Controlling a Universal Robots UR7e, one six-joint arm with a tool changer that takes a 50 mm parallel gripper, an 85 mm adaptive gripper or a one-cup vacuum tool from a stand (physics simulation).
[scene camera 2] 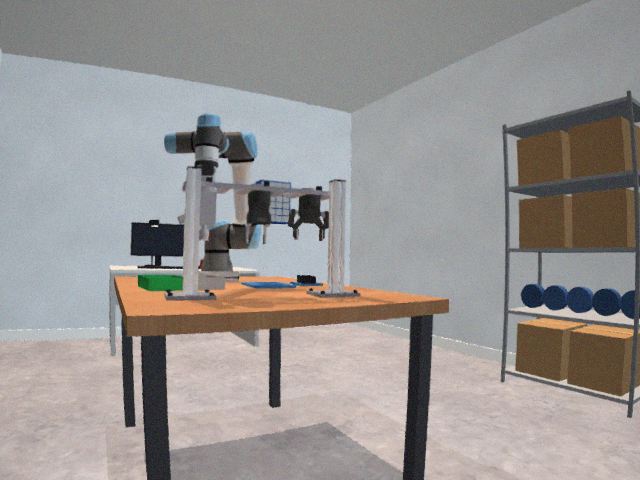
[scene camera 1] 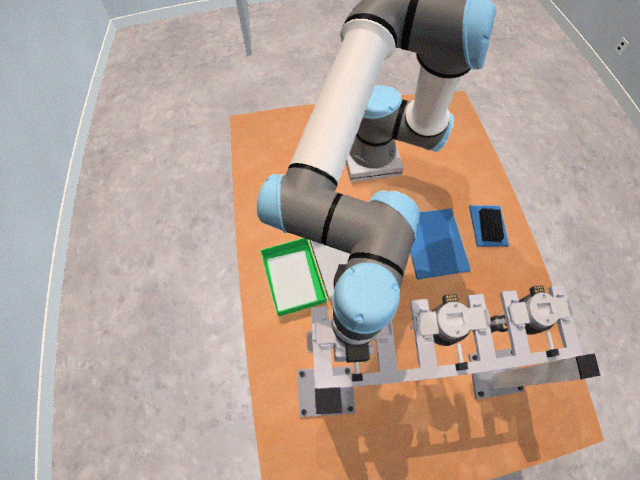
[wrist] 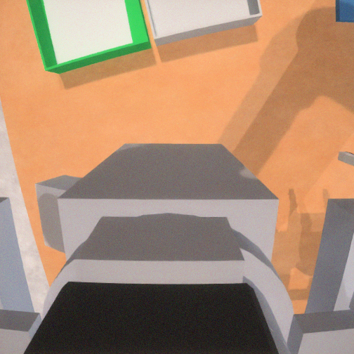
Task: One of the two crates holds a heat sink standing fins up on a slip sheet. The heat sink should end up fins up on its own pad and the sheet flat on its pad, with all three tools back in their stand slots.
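Places are measured from the arm's base along level axes (x ahead, y left, z up), in metres.
Pixels of known places: hand, tool point: [scene camera 2: 205,181]; arm's base, link origin: [scene camera 2: 217,271] [scene camera 1: 372,149].
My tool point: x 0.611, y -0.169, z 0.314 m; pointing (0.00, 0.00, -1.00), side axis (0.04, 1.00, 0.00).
Ahead of a thing's pixels: the offset from my tool point to its top centre. "*": to the spot under its first point.
The black heat sink {0.320 m down, 0.319 m back, 0.500 m left} [scene camera 1: 491,224] [scene camera 2: 306,279] stands fins up on the small blue pad {* 0.350 m down, 0.262 m back, 0.535 m left} [scene camera 1: 504,242]. The white slip sheet {0.355 m down, 0.213 m back, 0.118 m right} [scene camera 1: 293,279] [wrist: 90,27] lies inside the green crate {0.317 m down, 0.220 m back, 0.113 m right} [scene camera 1: 279,312] [scene camera 2: 159,282] [wrist: 100,59]. The large blue pad {* 0.350 m down, 0.263 m back, 0.328 m left} [scene camera 1: 442,248] [scene camera 2: 268,284] shows no sheet on it. The arm's wrist is down on the grey vacuum tool {0.004 m up, 0.003 m back, 0.010 m right} [scene camera 2: 207,206] [wrist: 167,240] at the left stand slot; its cup is hidden in the wrist view, and the latch cannot be seen. The parallel gripper [scene camera 2: 256,237] hangs in the middle slot, the adaptive gripper [scene camera 2: 309,236] in the right slot, fingers apart.
The grey crate {0.317 m down, 0.249 m back, 0.027 m left} [scene camera 1: 330,268] [wrist: 207,31] stands right beside the green crate, partly hidden by the arm in scene camera 1. The tool stand [scene camera 1: 403,374] [scene camera 2: 337,237] spans the front of the table, with posts at both ends. The arm's forearm passes over the crates.
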